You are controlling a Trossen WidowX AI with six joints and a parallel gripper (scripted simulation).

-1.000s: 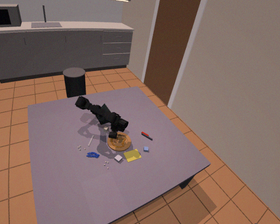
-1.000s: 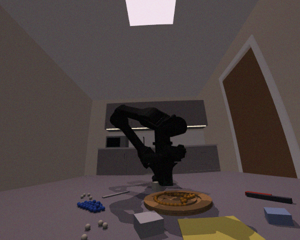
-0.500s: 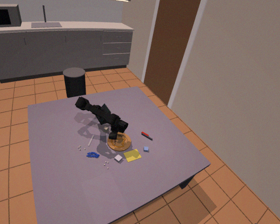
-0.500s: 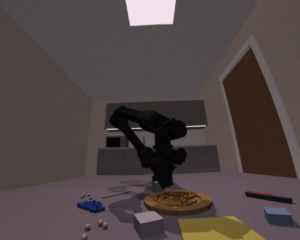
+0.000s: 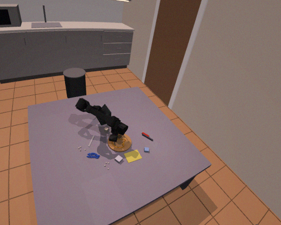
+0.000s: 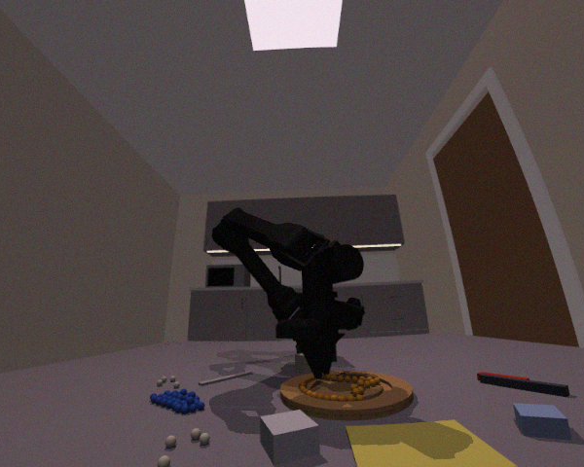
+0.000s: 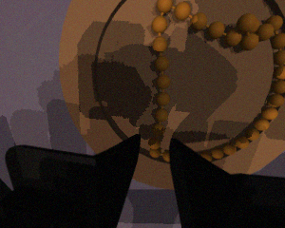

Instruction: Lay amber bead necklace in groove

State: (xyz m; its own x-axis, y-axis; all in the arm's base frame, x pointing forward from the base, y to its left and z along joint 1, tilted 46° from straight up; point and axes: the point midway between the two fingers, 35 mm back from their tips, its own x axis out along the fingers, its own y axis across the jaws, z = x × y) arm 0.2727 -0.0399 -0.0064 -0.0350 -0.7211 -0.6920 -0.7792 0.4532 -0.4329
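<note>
Right now the round wooden bead board is 50 mm ahead of my gripper tip, 30 mm to the left of it and 10 mm below it. Round my gripper tip: grey block 190 mm ahead, 70 mm to the right; then yellow pad 220 mm ahead, 50 mm to the left, 10 mm below; then thin rod 180 mm to the right, 70 mm behind, 10 mm below.
</note>
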